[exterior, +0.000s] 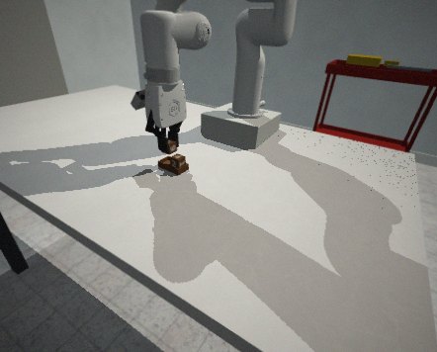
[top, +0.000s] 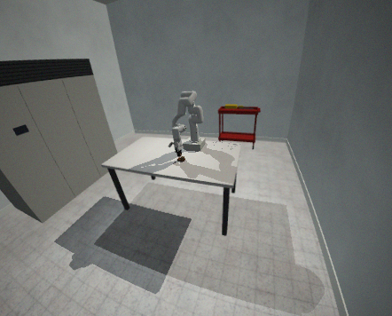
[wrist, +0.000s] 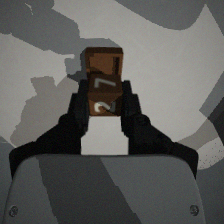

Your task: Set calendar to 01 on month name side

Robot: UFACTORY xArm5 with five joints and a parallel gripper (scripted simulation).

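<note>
Now: the calendar tray 7 cm below my hand and 1 cm to the left of it.
</note>
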